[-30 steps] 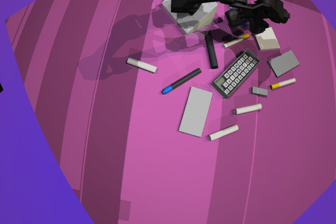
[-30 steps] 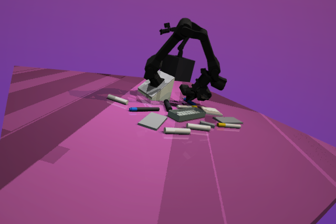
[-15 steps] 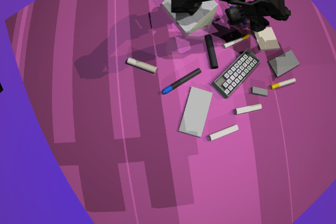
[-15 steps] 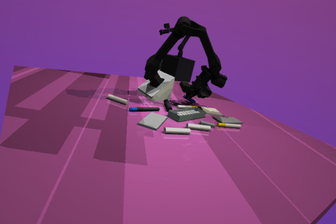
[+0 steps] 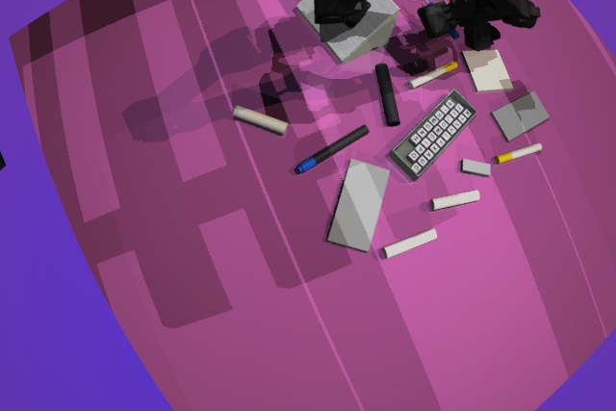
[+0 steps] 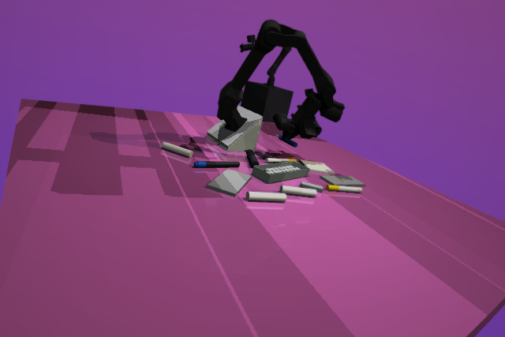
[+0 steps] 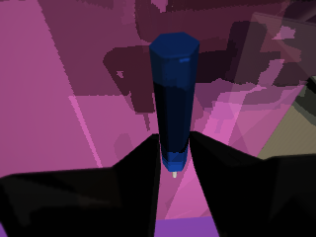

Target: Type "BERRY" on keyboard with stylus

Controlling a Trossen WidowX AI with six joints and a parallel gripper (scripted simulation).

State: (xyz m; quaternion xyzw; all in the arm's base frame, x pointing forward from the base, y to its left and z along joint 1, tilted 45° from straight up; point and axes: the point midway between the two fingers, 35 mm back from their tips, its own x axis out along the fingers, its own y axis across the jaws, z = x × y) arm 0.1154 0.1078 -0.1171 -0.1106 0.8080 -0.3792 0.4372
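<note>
The white pad is 14 cm ahead of my gripper tip, 5 cm below it and 3 cm to the left of it. From my gripper tip the other things lie so: blue stylus: 2 cm behind; then small grey block: 27 cm ahead, 16 cm to the right, 5 cm below; then blue-tipped black marker: 38 cm to the right, 8 cm ahead, 5 cm below.
</note>
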